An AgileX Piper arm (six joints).
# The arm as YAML. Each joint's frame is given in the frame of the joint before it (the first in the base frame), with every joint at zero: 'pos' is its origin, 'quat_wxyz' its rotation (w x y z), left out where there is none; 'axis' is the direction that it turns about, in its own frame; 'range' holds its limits. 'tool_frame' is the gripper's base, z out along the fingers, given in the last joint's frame.
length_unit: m
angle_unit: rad
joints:
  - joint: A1
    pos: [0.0, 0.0, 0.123]
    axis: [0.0, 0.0, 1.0]
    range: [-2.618, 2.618]
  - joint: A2
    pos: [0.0, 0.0, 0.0]
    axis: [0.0, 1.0, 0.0]
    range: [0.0, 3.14]
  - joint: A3
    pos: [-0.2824, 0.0, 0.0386]
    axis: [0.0, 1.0, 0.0]
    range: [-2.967, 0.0]
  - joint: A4
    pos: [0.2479, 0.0, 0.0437]
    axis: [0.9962, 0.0, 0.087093]
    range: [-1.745, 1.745]
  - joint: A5
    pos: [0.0, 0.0, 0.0]
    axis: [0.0, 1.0, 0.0]
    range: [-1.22, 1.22]
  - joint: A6
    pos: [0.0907, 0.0, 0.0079]
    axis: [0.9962, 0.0, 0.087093]
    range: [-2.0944, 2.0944]
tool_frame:
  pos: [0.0, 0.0, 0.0]
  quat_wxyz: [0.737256, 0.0, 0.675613, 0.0]
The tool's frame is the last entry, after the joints.
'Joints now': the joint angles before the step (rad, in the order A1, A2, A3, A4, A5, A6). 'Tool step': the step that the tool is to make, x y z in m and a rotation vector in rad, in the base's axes. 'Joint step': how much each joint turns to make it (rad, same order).
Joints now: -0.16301 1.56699 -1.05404 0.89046 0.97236 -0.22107
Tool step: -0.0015 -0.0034 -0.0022 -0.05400 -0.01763 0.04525
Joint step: -0.00549 -0.00012 0.00014 -0.04199 0.00243 -0.04415
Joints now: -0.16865 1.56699 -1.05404 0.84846 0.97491 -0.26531
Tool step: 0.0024 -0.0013 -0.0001 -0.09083 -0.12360 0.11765
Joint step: 0.00181 0.00008 -0.00013 -0.00266 -0.03306 -0.18778
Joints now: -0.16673 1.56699 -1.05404 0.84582 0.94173 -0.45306
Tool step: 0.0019 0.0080 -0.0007 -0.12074 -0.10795 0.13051
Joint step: 0.04086 -0.00379 0.00012 -0.04289 -0.05328 -0.14525
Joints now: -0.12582 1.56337 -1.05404 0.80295 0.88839 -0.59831
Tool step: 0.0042 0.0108 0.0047 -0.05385 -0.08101 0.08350
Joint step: 0.04144 0.00002 -0.01684 -0.00432 -0.03364 -0.08366
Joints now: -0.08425 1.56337 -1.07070 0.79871 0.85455 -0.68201
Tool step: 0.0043 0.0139 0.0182 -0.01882 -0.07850 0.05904
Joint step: 0.04637 -0.01230 -0.05152 -0.00373 -0.00615 -0.02114
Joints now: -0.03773 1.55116 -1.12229 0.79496 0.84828 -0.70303
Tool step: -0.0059 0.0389 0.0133 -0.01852 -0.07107 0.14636
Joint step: 0.12395 -0.01737 -0.02656 -0.00005 -0.00796 -0.03944
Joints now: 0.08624 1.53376 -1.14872 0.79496 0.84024 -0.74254
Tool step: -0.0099 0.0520 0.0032 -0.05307 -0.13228 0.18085
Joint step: 0.17860 0.00003 -0.00365 -0.00385 -0.09621 -0.09803
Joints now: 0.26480 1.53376 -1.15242 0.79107 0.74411 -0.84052
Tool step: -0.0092 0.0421 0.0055 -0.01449 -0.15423 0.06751
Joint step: 0.15562 -0.00008 0.00003 -0.00200 -0.17199 -0.04445
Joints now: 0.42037 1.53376 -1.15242 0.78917 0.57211 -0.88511
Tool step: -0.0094 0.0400 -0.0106 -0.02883 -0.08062 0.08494
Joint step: 0.13469 0.04433 -0.00003 0.00025 -0.11933 -0.05150
